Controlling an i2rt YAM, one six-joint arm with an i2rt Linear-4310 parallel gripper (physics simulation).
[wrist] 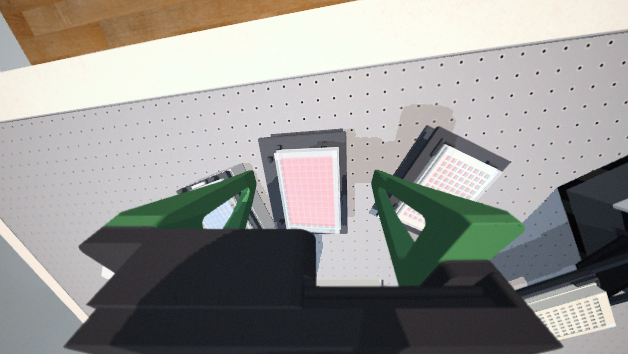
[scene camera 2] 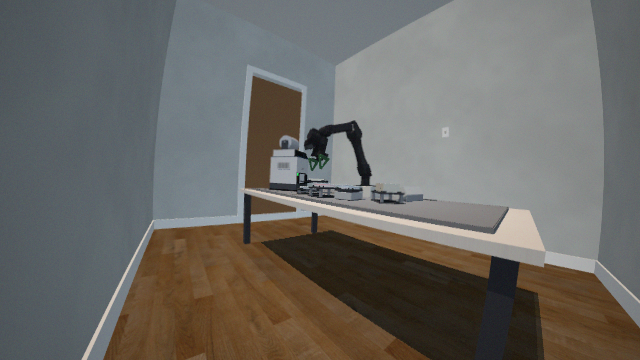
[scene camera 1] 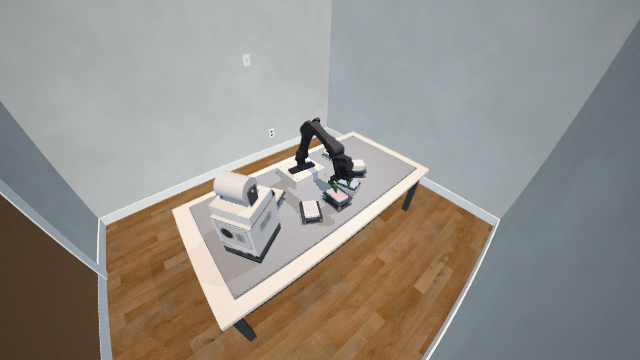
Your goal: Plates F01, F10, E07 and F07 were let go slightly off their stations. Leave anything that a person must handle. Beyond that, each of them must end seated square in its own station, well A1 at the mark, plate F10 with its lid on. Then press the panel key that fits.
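My gripper [scene camera 1: 342, 186] [scene camera 2: 317, 168] [wrist: 313, 176] is open and empty, its green fingertips above and to either side of a pink plate [scene camera 1: 336, 195] [wrist: 310, 192]. That plate lies on a dark station [wrist: 267, 150], toward the station's right edge in the wrist view. A white plate with pink wells [scene camera 1: 311, 210] [wrist: 455, 175] lies on an angled dark station, partly behind a finger. A blue plate [scene camera 1: 353, 184] [wrist: 218, 218] is mostly hidden by the other finger. A cream plate [scene camera 1: 279, 196] [wrist: 575, 315] lies beside the instrument. Plate labels, A1 marks and exact seating cannot be read.
A tall white instrument [scene camera 1: 242, 215] [scene camera 2: 285, 172] stands at one end of the table. A pale block [scene camera 1: 358, 165] [scene camera 2: 389, 188] sits on a raised dark stand beyond the blue plate. The key panel [scene camera 1: 327, 154] is mostly hidden behind the arm in scene camera 1.
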